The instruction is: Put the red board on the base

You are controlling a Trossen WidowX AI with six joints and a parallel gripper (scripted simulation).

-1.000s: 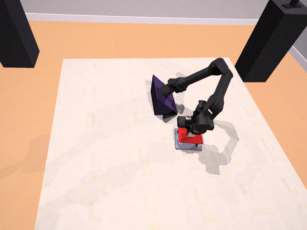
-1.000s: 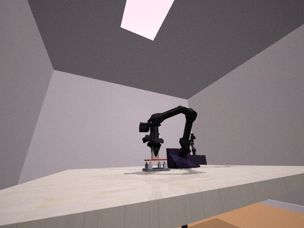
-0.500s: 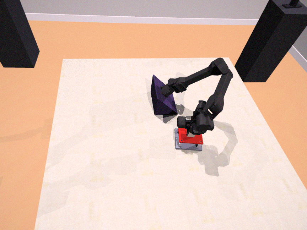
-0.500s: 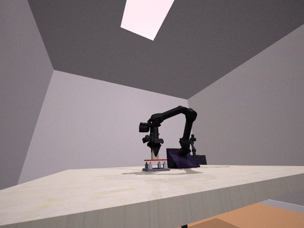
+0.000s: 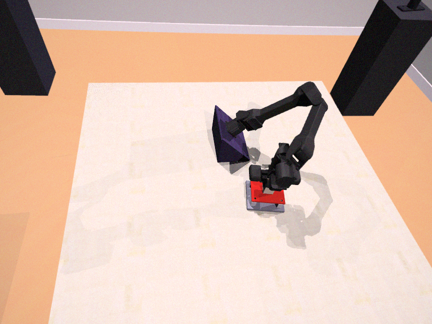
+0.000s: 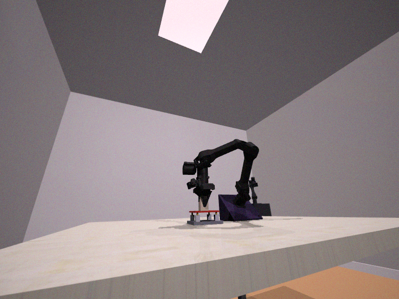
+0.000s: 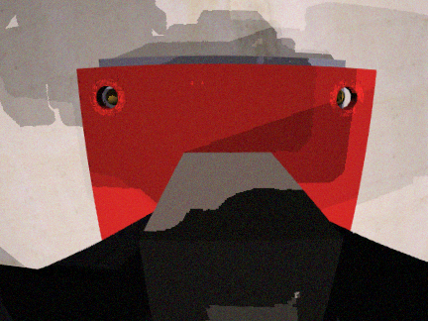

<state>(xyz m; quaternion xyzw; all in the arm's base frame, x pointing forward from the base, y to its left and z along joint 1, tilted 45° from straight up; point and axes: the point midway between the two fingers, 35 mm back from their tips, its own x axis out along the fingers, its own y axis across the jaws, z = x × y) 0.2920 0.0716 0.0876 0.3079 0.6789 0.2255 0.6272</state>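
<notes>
My gripper tip is 7 cm above the grey base. From my gripper tip the other things lie so: red board: right at my gripper tip.
</notes>
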